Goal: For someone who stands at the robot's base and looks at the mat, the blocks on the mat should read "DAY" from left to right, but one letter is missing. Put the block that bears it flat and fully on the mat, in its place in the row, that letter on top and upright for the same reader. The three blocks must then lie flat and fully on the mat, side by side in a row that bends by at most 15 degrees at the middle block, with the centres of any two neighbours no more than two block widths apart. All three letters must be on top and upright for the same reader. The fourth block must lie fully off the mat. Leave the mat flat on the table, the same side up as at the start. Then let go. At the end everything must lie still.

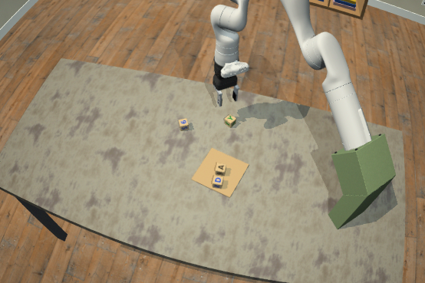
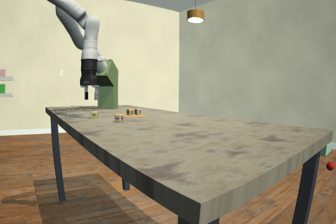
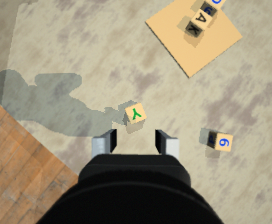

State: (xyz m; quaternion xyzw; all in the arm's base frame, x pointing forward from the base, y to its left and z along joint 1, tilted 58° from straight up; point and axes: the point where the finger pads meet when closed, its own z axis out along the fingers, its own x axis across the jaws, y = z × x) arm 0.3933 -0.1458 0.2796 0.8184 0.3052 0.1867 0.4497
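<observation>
Right now the Y block is 90 mm below my hand, 30 mm to the left of it and 10 mm behind it. The rest, counted from my hand: 6 block: 150 mm ahead, 90 mm below, 50 mm to the left; then D block: 280 mm to the left, 90 mm below, 30 mm ahead.
</observation>
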